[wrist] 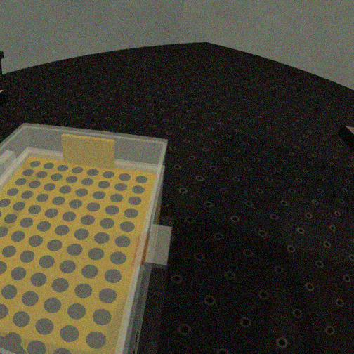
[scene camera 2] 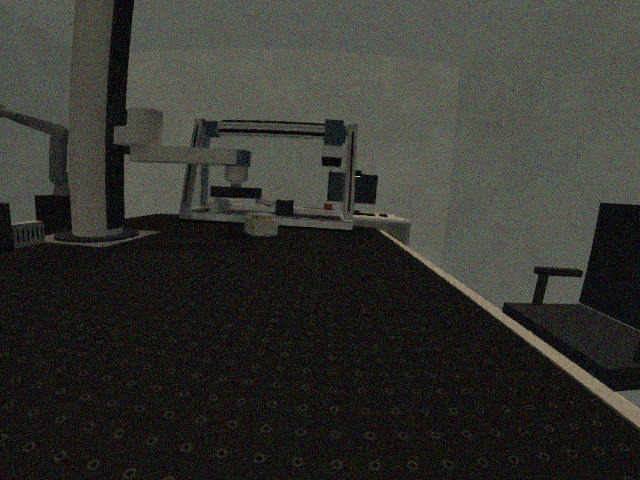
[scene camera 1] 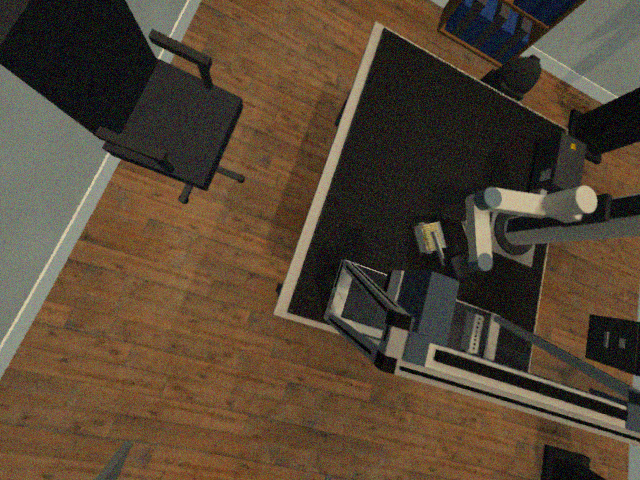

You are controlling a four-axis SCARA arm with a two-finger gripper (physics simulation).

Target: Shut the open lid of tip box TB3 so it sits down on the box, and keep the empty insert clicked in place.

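Frame: origin at the arm's base, x right, y ahead, z up, level; centimetres.
Seen in the pictures: gripper, fingertip midpoint: (scene camera 2: 251, 203) (scene camera 1: 448, 226); arm's base, origin of the base link: (scene camera 2: 98, 239) (scene camera 1: 511, 231).
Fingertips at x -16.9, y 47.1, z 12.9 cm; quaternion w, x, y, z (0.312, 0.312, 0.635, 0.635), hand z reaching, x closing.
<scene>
Offsets run from my fingertips to a thing's top centre. "spot": to the spot under its first point. Level surfaces: height alone.
Tip box TB3 @[dx -5.0, dy +2.3, dz -3.9 cm] (scene camera 1: 427, 242) (scene camera 2: 262, 227) stands on the dark table. Its clear lid (wrist: 142, 146) lies over the box in the wrist view; whether its rim is fully down all round cannot be told. The yellow insert (wrist: 82, 220) shows through the lid, looks level inside the box, and its holes look empty. Its upright yellow tab (wrist: 89, 151) is at the far end. A pale tab (wrist: 160, 245) sticks out at the box's right side. My gripper (wrist: 180, 83) (scene camera 2: 240, 204) is open, with nothing between the fingers, above and close to the box. Its fingertips barely show at the wrist view's edges.
A gantry frame (scene camera 1: 395, 343) (scene camera 2: 354, 175) stands beyond the box, with a small black block @[spot: dx -34.5, dy +6.5, dz -2.9 cm] (scene camera 2: 284, 207) near its base. The arm's column (scene camera 2: 91, 118) stands at one side of the dark table @[dz -11.6 cm] (scene camera 1: 413, 129) (scene camera 2: 310, 320). An office chair (scene camera 1: 180, 124) (scene camera 2: 568, 330) is off the far edge.
</scene>
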